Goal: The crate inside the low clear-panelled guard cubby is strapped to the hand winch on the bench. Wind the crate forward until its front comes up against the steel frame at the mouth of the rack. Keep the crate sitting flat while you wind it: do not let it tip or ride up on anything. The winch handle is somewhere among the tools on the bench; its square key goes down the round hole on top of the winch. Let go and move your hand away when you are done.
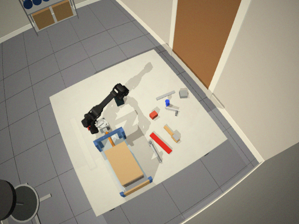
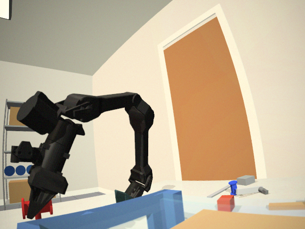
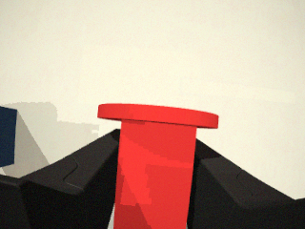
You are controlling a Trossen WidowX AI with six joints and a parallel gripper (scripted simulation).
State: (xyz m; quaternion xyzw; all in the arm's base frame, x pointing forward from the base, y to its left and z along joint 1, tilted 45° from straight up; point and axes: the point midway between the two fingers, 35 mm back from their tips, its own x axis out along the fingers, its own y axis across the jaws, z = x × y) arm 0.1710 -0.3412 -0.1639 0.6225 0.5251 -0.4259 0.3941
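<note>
Right now the winch is 30 mm behind my gripper tip, 110 mm to the left of it and 100 mm below it. Also, from my gripper tip: red bar 380 mm ahead, 460 mm to the left, 120 mm below; then wooden brush 370 mm ahead, 580 mm to the left, 110 mm below; then red grip 20 mm to the left.
</note>
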